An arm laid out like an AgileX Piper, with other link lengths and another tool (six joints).
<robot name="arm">
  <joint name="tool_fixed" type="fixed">
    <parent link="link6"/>
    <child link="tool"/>
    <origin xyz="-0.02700 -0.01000 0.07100" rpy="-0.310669 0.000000 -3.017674"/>
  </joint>
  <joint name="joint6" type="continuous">
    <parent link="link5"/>
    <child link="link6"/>
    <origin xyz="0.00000 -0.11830 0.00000" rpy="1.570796 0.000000 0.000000"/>
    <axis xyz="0 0 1"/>
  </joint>
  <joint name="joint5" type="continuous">
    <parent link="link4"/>
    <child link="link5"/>
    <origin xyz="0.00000 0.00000 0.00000" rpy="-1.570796 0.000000 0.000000"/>
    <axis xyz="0 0 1"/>
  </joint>
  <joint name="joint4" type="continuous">
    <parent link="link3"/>
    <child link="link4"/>
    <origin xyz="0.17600 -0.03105 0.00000" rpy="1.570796 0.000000 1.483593"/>
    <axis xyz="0 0 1"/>
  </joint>
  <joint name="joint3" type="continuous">
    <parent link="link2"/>
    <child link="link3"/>
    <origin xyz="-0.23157 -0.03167 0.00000" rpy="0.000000 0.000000 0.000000"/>
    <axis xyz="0 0 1"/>
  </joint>
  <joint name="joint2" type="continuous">
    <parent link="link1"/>
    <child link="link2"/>
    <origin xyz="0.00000 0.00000 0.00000" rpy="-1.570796 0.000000 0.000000"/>
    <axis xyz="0 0 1"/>
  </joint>
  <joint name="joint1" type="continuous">
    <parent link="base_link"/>
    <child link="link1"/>
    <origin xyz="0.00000 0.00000 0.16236" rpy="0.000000 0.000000 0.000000"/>
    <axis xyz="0 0 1"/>
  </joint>
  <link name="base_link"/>
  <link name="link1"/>
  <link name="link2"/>
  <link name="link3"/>
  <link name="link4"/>
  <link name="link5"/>
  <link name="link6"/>
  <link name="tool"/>
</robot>
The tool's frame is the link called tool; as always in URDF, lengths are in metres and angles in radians. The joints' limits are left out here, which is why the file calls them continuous.
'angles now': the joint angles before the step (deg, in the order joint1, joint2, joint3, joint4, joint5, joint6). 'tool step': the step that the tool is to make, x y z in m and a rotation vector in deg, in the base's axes. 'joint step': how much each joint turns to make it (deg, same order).
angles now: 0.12 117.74 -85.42 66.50 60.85 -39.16
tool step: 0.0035 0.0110 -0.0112 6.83 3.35 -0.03
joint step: -0.01 4.60 -0.01 7.17 2.74 -2.62
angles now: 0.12 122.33 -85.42 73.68 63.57 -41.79
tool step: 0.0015 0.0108 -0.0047 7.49 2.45 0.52
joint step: 0.00 4.13 -0.01 7.14 4.13 -2.92
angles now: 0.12 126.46 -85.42 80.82 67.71 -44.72
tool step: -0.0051 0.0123 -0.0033 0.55 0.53 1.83
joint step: 1.72 0.78 -0.01 0.51 0.37 -0.34
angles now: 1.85 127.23 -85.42 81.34 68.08 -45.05
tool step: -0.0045 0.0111 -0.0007 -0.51 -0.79 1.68
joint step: 1.79 0.00 0.01 -0.08 -0.53 -0.76
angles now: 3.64 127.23 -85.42 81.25 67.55 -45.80
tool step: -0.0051 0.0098 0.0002 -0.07 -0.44 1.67
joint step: 1.49 0.00 0.02 0.00 0.01 -0.49
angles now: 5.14 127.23 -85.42 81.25 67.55 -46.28
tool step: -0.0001 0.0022 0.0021 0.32 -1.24 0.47
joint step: 0.25 0.00 0.01 0.57 0.11 -1.41
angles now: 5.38 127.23 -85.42 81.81 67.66 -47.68
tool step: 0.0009 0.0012 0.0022 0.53 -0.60 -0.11
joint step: 0.13 -0.01 0.01 0.79 0.00 -0.71
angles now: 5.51 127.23 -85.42 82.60 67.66 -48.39
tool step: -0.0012 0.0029 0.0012 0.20 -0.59 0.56
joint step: 0.39 0.01 -0.03 0.26 0.15 -0.66
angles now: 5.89 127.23 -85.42 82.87 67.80 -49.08
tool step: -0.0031 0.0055 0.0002 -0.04 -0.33 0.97
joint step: 0.84 0.00 0.00 0.00 0.01 -0.35
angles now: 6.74 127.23 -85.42 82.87 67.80 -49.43
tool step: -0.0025 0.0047 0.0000 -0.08 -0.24 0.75
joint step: 0.75 0.00 -0.02 0.00 -0.09 -0.22
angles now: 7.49 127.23 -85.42 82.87 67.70 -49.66
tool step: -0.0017 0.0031 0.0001 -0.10 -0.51 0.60
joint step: 0.49 -0.01 0.03 0.01 -0.08 -0.55
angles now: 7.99 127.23 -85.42 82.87 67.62 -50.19
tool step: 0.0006 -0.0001 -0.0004 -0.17 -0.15 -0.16
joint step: 0.04 0.00 0.01 0.01 -0.29 -0.10
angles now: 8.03 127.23 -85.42 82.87 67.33 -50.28
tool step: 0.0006 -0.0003 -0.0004 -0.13 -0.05 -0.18
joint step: 0.00 0.01 0.01 0.01 -0.23 -0.02
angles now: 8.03 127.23 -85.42 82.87 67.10 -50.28
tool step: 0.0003 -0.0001 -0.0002 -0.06 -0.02 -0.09
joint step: 0.01 0.01 0.00 0.01 -0.12 0.00
